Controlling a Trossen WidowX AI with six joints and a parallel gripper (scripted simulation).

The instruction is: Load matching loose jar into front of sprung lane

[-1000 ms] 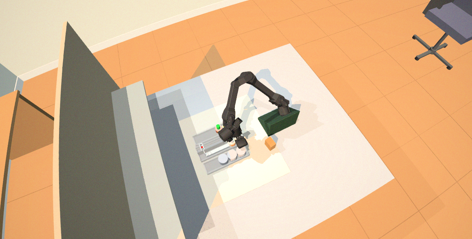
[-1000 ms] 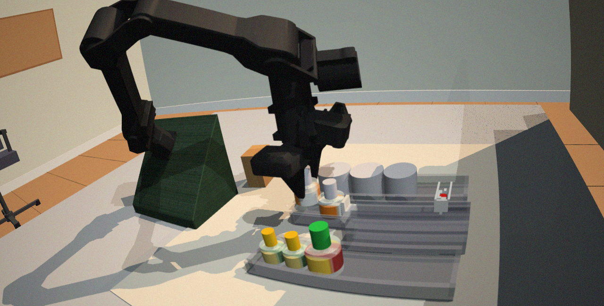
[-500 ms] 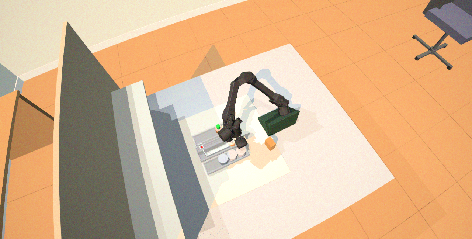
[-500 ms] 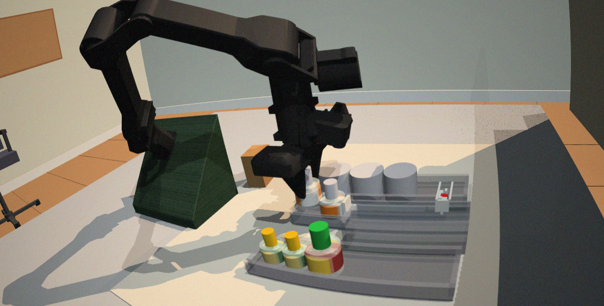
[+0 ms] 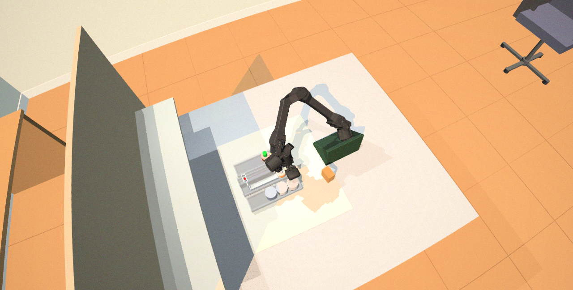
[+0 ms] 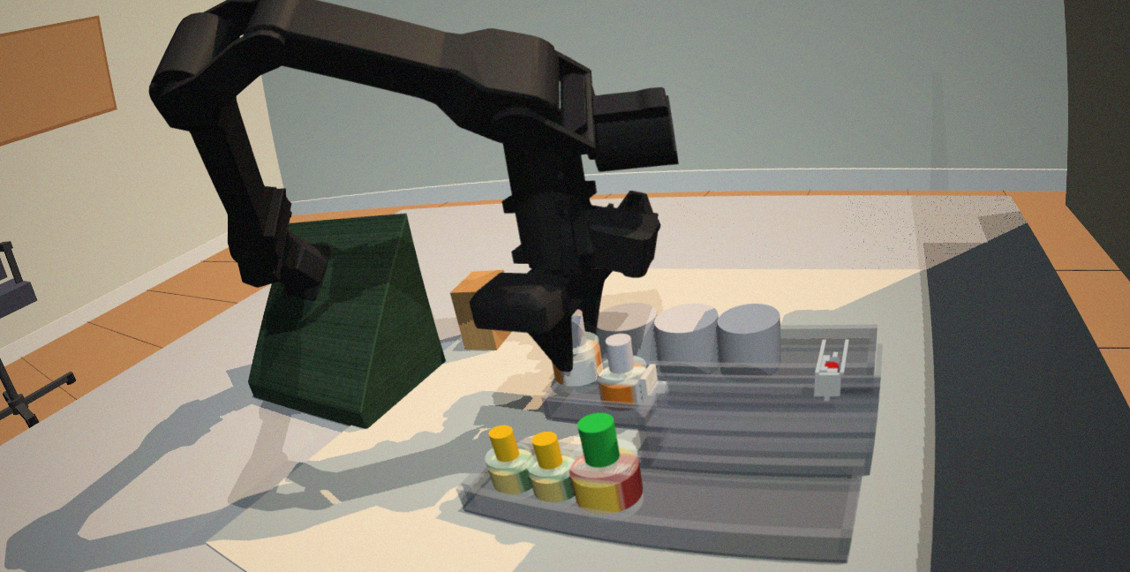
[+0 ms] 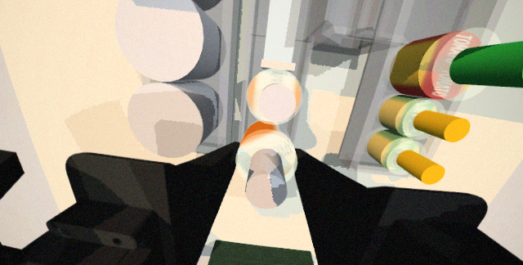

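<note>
Now: gripper tip 15 cm short of the sprung lane, 2 cm to the left of it and 3 cm above it. From my gripper tip the other things lie so: pusher plate: 15 cm ahead, 2 cm to the right.
</note>
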